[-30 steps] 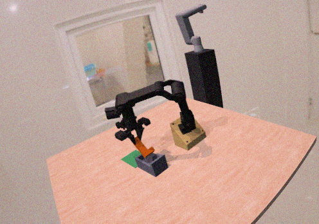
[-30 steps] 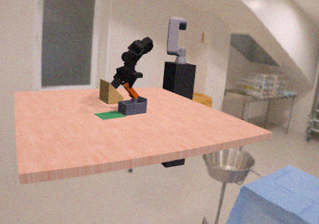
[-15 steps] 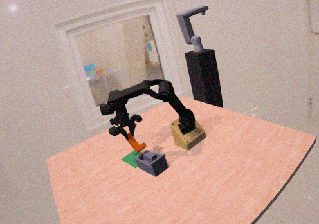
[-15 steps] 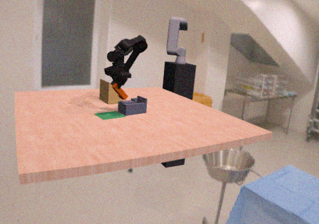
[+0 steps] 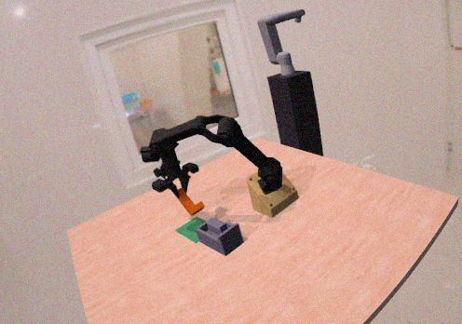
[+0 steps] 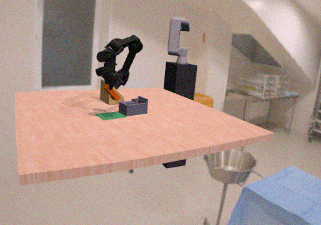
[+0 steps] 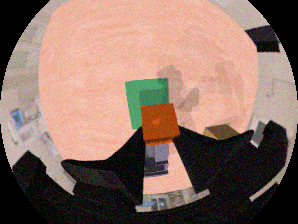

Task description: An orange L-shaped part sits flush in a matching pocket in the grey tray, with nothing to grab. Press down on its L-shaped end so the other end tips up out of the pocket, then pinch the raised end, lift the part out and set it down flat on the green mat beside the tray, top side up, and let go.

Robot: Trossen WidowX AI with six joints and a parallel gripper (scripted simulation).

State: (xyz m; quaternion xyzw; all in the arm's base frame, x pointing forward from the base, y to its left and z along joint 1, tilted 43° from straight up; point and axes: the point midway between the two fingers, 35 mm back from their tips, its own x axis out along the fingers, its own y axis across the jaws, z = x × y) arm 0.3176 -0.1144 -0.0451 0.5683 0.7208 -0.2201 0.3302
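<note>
My gripper tip is now 20 mm to the right of the green mat and 170 mm above it. Round my gripper tip: orange L-shaped part 20 mm behind, 30 mm to the left, 30 mm below.
</note>
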